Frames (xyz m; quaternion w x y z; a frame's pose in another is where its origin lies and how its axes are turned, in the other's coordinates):
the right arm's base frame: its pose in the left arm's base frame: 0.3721 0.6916 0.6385 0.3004 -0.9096 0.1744 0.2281
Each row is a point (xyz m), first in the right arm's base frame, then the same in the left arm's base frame.
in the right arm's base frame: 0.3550 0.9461 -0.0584
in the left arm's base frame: 0.2569 -0.1267 0.0541
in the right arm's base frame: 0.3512 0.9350 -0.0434
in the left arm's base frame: 0.2541 -0.1082 0.0505
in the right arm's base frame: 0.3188 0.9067 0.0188
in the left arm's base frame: 0.2206 -0.0420 0.0360
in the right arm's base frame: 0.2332 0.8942 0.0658
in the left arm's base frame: 0.1402 0.0123 0.0527
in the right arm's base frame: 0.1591 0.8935 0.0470
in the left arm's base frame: 0.0845 0.0144 0.1050
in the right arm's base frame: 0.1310 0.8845 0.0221
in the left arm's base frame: 0.0728 0.0108 0.1416
